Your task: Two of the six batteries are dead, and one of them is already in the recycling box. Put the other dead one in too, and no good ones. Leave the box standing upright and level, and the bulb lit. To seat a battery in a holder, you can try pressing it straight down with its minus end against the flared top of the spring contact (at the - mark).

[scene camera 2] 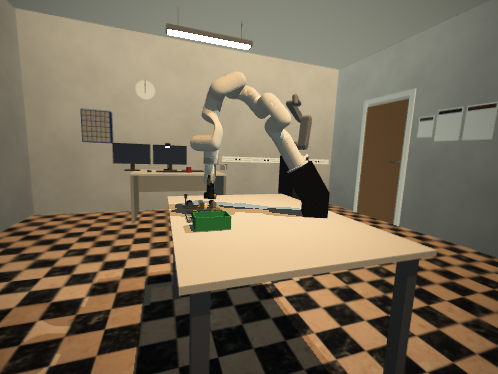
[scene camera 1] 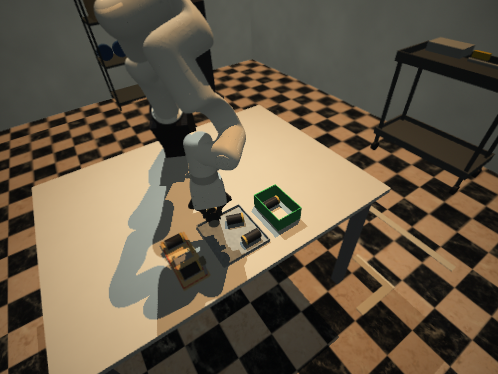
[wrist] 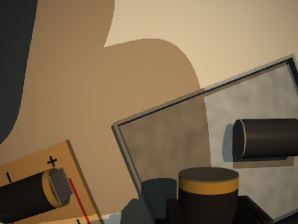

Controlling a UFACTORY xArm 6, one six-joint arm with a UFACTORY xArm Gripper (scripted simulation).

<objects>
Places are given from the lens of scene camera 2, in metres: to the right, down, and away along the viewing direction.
green recycling box (scene camera 2: 208,221): -0.17, 0.14, 1.00
</objects>
